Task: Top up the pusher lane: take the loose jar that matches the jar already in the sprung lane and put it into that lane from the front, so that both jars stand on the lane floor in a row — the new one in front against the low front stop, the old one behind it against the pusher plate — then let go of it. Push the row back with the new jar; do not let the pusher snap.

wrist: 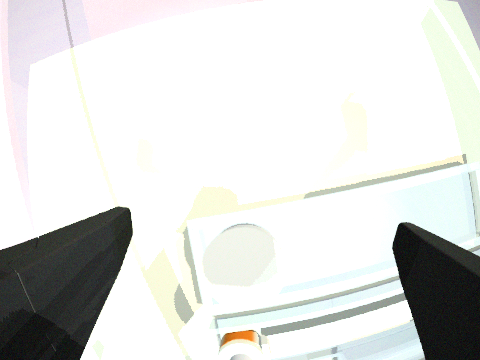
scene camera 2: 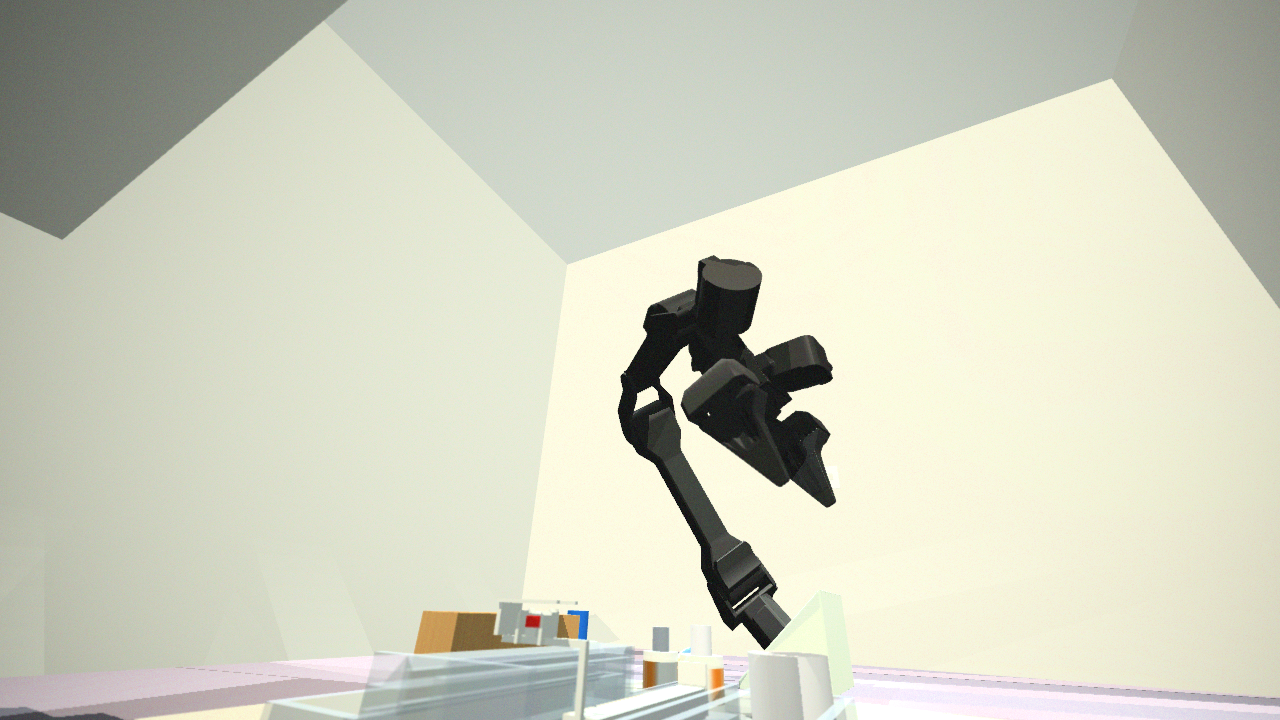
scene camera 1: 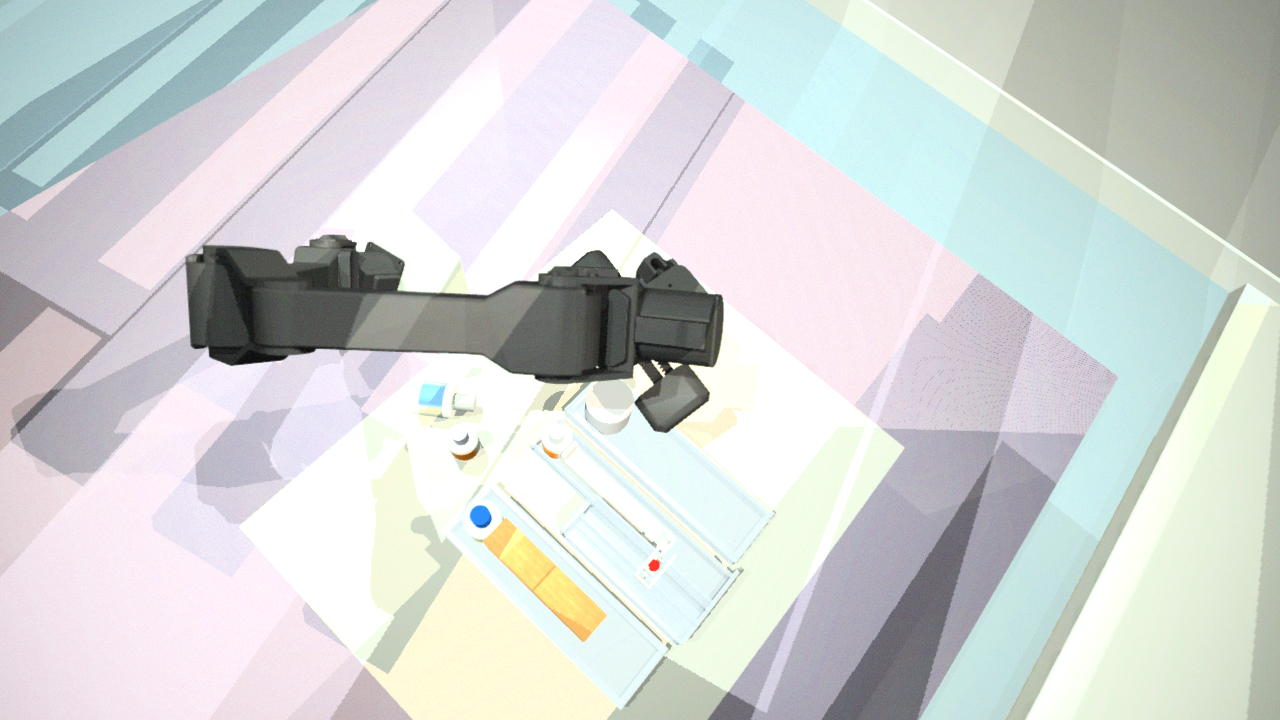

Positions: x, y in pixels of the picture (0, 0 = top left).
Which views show my gripper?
The wrist view, scene camera 2 and scene camera 1: all of them.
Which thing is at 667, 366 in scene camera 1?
My gripper.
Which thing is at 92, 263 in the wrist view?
My gripper.
